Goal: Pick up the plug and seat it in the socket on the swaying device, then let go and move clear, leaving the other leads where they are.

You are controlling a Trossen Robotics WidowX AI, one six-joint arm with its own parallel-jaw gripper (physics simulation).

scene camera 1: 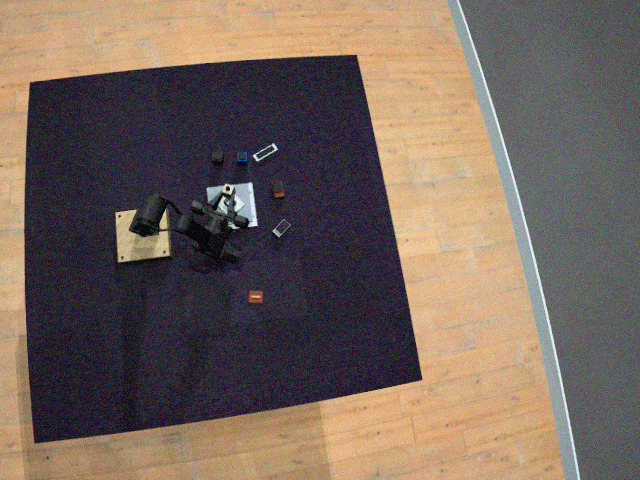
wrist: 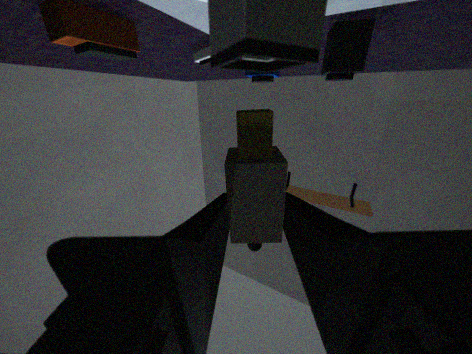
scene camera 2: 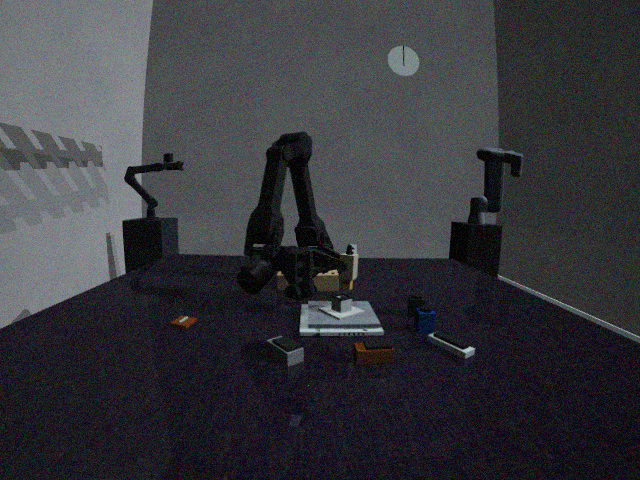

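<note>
The plug (scene camera 1: 227,189) (scene camera 2: 349,266) (wrist: 257,200) is a cream block with a yellow tip that points down in scene camera 2. My gripper (scene camera 1: 229,192) (scene camera 2: 343,262) (wrist: 254,198) is shut on it, one finger on each side. The socket (scene camera 2: 341,304) (wrist: 267,27) is a small grey block with a dark top, on a white diamond-shaped plate (scene camera 1: 239,205) (scene camera 2: 356,311) on the device's flat grey slab (scene camera 1: 248,196) (scene camera 2: 368,320). The plug is higher than the socket and apart from it, slightly right of it in scene camera 2. The arm hides the socket in scene camera 1.
Around the device stand a black block (scene camera 1: 217,158) (scene camera 2: 415,305) (wrist: 348,45), a blue block (scene camera 1: 241,156) (scene camera 2: 425,321), a long white piece (scene camera 2: 467,352), an orange block (scene camera 1: 279,194) (scene camera 2: 374,354) (wrist: 95,25) and a grey block (scene camera 2: 292,355). A flat orange piece (scene camera 1: 255,296) (scene camera 2: 184,321) lies farther off.
</note>
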